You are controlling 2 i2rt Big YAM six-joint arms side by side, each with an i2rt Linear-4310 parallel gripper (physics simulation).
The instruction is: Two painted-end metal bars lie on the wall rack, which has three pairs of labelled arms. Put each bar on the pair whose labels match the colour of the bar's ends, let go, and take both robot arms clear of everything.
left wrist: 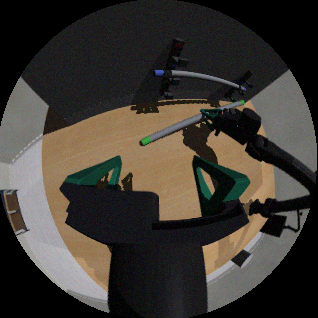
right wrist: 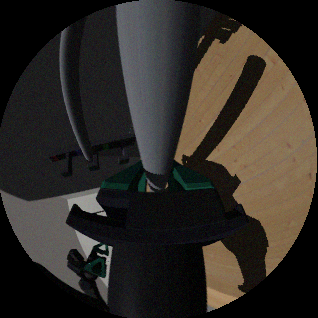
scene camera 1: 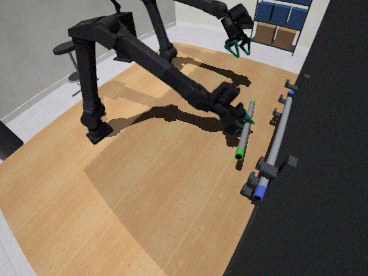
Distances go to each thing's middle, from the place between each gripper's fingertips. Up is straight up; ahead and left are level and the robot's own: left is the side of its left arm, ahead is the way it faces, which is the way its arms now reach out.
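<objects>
With respect to the green-ended bar [right wrist: 157, 52], my left gripper sits 11 cm short of it, 26 cm to the left of it and 16 cm above it. The blue-ended bar [scene camera 1: 274, 150] is 23 cm ahead of my left hand, 36 cm to the right of it and 6 cm below it.
As for the green-ended bar, my right gripper is 20 mm past it and 10 mm below it. I find the blue-ended bar 90 mm ahead of my right hand, 90 mm to the right of it and 100 mm above it.
</objects>
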